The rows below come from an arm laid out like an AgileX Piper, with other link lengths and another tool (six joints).
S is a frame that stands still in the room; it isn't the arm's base.
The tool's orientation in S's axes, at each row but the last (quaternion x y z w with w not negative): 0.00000, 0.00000, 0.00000, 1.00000; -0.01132, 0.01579, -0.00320, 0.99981; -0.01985, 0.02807, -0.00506, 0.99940; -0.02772, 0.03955, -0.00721, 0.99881; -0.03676, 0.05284, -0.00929, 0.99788; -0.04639, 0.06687, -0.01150, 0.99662; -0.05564, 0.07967, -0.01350, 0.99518; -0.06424, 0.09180, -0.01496, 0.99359; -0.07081, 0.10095, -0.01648, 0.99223; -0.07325, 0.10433, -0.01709, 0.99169; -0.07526, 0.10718, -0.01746, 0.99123; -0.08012, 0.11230, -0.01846, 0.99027; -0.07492, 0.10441, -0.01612, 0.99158
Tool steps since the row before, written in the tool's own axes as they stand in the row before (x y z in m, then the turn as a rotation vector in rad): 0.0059, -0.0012, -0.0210, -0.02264, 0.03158, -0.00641; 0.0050, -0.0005, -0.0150, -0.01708, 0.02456, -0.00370; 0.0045, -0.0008, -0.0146, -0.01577, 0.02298, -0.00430; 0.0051, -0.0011, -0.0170, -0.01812, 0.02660, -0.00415; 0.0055, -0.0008, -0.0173, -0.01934, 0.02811, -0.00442; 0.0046, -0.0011, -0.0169, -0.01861, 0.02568, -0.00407; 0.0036, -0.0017, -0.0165, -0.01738, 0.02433, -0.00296; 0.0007, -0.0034, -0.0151, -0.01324, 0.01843, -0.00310; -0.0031, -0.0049, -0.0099, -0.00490, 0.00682, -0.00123; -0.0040, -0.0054, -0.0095, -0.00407, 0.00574, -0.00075; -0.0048, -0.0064, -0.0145, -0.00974, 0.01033, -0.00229; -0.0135, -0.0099, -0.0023, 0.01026, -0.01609, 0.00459; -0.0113, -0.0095, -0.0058, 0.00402, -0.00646, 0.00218
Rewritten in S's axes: 0.0059, -0.0012, -0.0210, -0.02264, 0.03158, -0.00641; 0.0045, -0.0009, -0.0151, -0.01704, 0.02459, -0.00372; 0.0037, -0.0014, -0.0148, -0.01578, 0.02297, -0.00433; 0.0037, -0.0021, -0.0173, -0.01807, 0.02663, -0.00419; 0.0036, -0.0022, -0.0177, -0.01929, 0.02814, -0.00445; 0.0023, -0.0028, -0.0172, -0.01856, 0.02573, -0.00397; 0.0009, -0.0036, -0.0166, -0.01719, 0.02447, -0.00292; -0.0022, -0.0053, -0.0144, -0.01325, 0.01843, -0.00304; -0.0051, -0.0061, -0.0083, -0.00492, 0.00681, -0.00120; -0.0060, -0.0065, -0.0076, -0.00403, 0.00577, -0.00075; -0.0079, -0.0082, -0.0120, -0.00981, 0.01037, -0.00175; -0.0139, -0.0094, 0.0024, 0.01073, -0.01572, 0.00478; -0.0124, -0.0097, -0.0019, 0.00428, -0.00626, 0.00227
